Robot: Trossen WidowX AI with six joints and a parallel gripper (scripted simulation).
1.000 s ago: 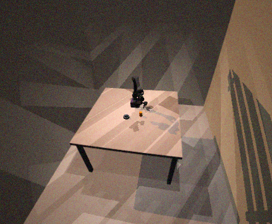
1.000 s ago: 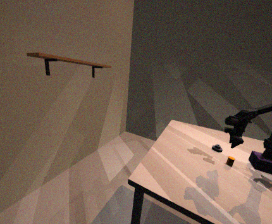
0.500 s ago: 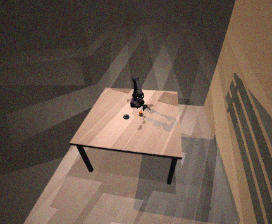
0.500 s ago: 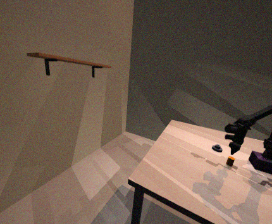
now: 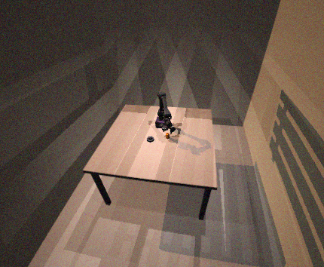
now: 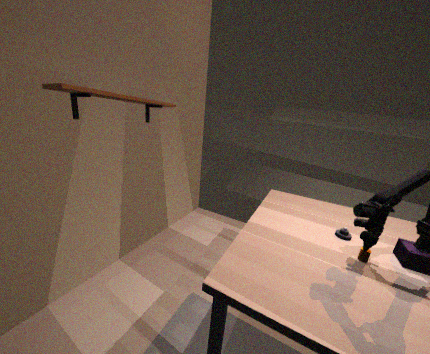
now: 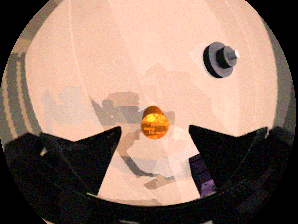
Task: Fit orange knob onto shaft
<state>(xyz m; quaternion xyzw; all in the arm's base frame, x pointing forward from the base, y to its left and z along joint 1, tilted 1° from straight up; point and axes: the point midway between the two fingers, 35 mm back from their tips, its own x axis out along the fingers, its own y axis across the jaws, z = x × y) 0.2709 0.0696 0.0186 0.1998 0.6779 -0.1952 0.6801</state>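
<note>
Right now my gripper tip is 3 cm above the orange knob. Also, from my gripper tip: round dark pedestal: 20 cm to the right, 4 cm below, 2 cm ahead.
</note>
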